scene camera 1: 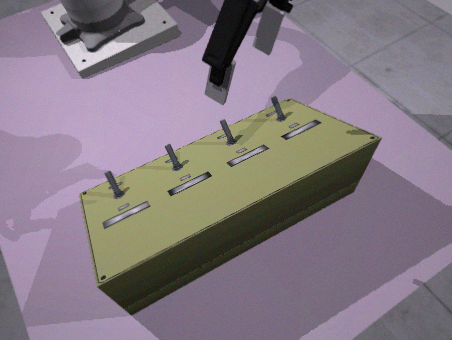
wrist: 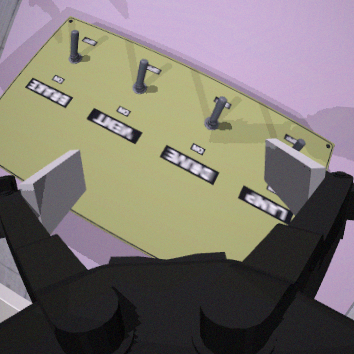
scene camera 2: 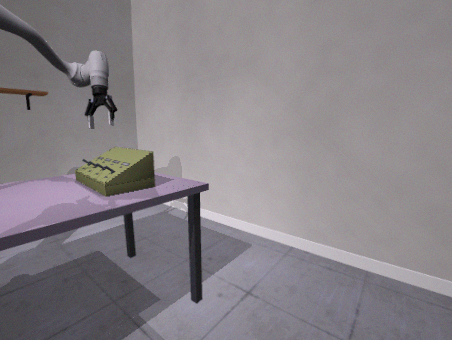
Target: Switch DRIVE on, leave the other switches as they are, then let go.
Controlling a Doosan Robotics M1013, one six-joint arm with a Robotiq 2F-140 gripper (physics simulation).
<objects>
One and the same spot on a yellow-green switch box: (wrist: 160,177) is (scene camera 2: 115,156).
</objects>
